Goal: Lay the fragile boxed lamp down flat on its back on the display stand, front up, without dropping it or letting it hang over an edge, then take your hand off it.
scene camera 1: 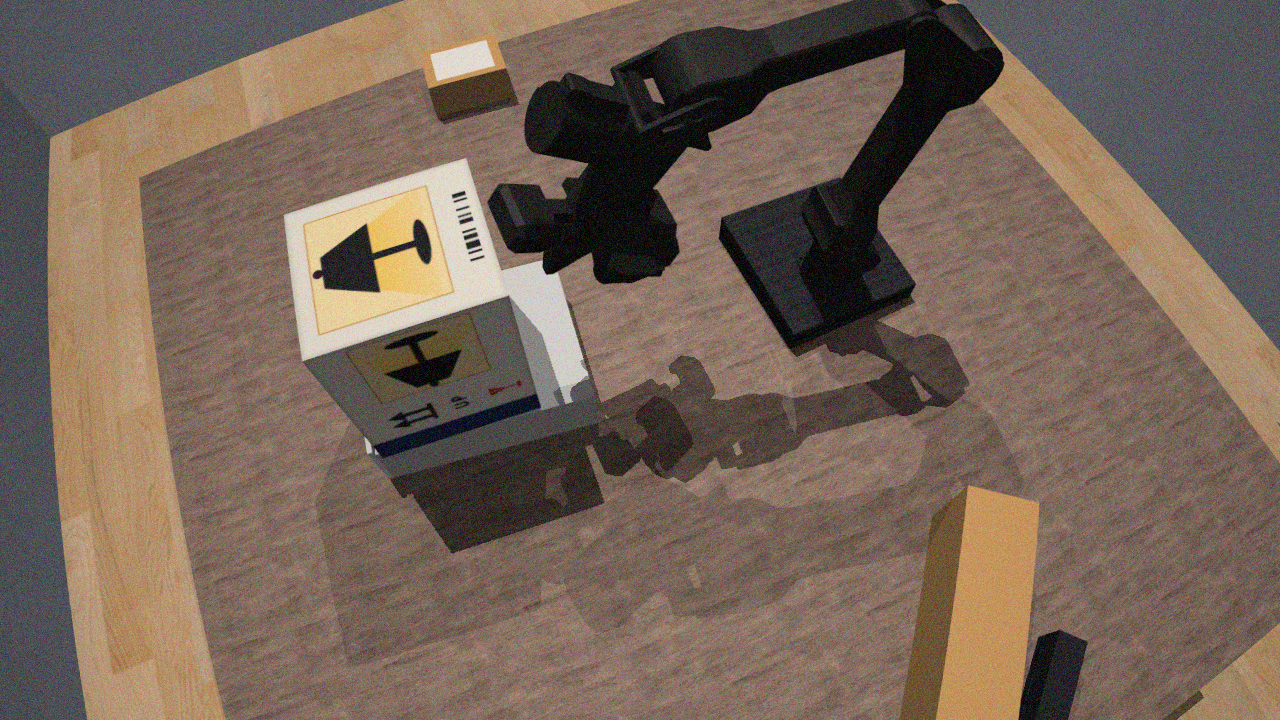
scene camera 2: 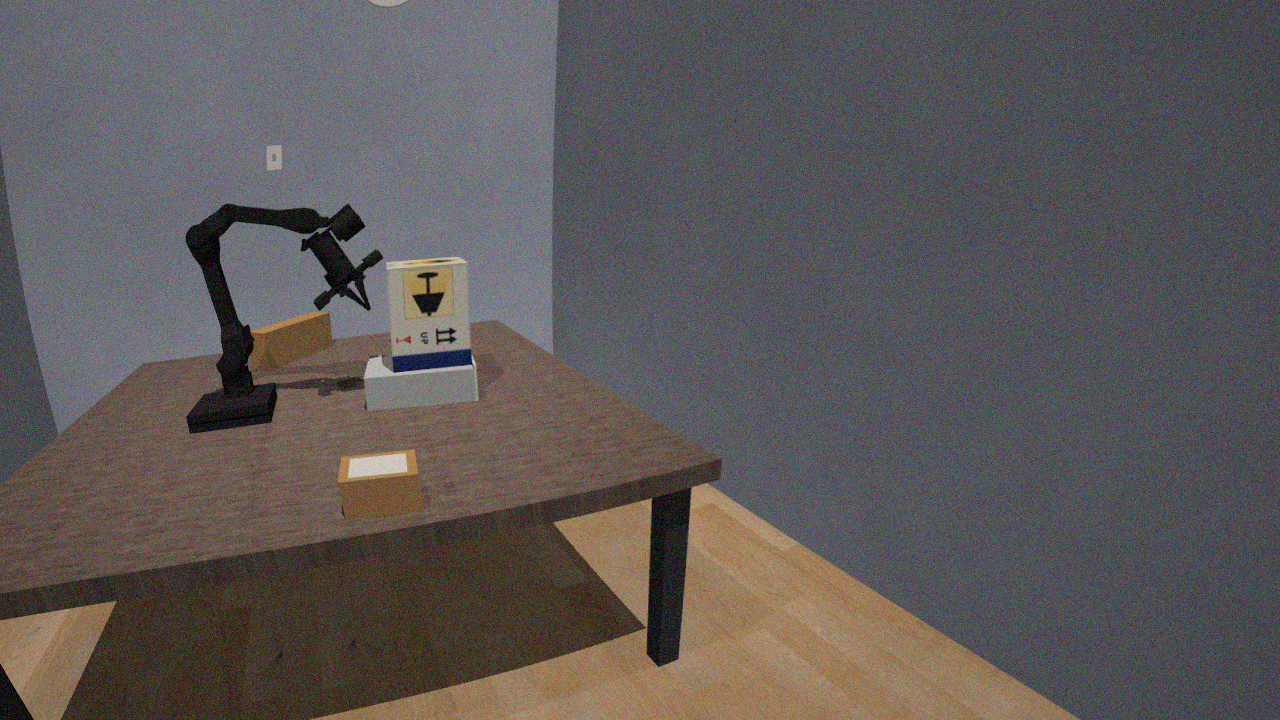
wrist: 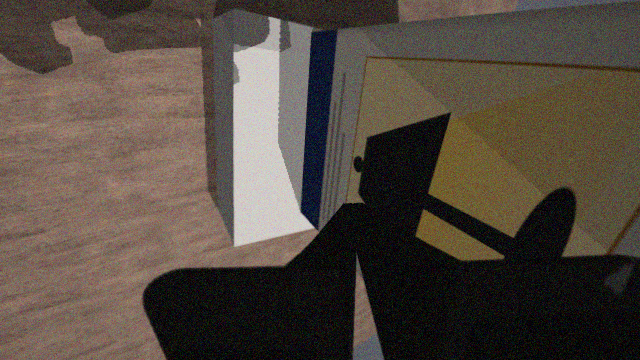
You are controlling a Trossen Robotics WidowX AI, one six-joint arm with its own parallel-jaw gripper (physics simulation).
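Places are measured from the arm's base along level axes (x right, y ahead, z up), in millimetres.
Where they show: gripper, fingertip midpoint: (scene camera 1: 547, 270) (scene camera 2: 369, 309) (wrist: 352, 213); arm's base, link origin: (scene camera 1: 828, 273) (scene camera 2: 239, 393).
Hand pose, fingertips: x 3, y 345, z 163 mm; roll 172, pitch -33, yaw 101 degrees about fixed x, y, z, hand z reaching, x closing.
Things, the pixels of their top centre, and the offset from my fingertips. Level surfaces: height alone.
- boxed lamp, top centre: (scene camera 1: 387, 252) (scene camera 2: 424, 262) dz +96, dx +0, dy +135 mm
- small brown box with a white label, top centre: (scene camera 2: 377, 465) (scene camera 1: 462, 60) dz -140, dx +524, dy +11 mm
- wooden table, surface height: dz -200 mm
- larger tan box, top centre: (scene camera 1: 988, 639) (scene camera 2: 290, 321) dz -90, dx -469, dy -285 mm
The boxed lamp (scene camera 1: 387, 250) (scene camera 2: 427, 315) (wrist: 390, 100) is a white carton with yellow lamp pictures and a blue band. It stands upright on the low white display stand (scene camera 1: 547, 322) (scene camera 2: 423, 387) (wrist: 261, 161). It sits toward one end of the stand, so part of the stand's top shows bare. My gripper (scene camera 1: 500, 206) (scene camera 2: 372, 262) (wrist: 352, 213) is shut and empty. It is beside the upper part of the carton, with its tips close to the side face that carries a lamp picture. I cannot tell whether the tips touch it.
A small brown box with a white label (scene camera 1: 467, 75) (scene camera 2: 379, 482) sits on the wooden table (scene camera 1: 709, 572) (scene camera 2: 566, 429). A larger tan box (scene camera 1: 966, 607) (scene camera 2: 305, 336) lies at another edge. The arm's black base (scene camera 1: 816, 265) stands beside the stand.
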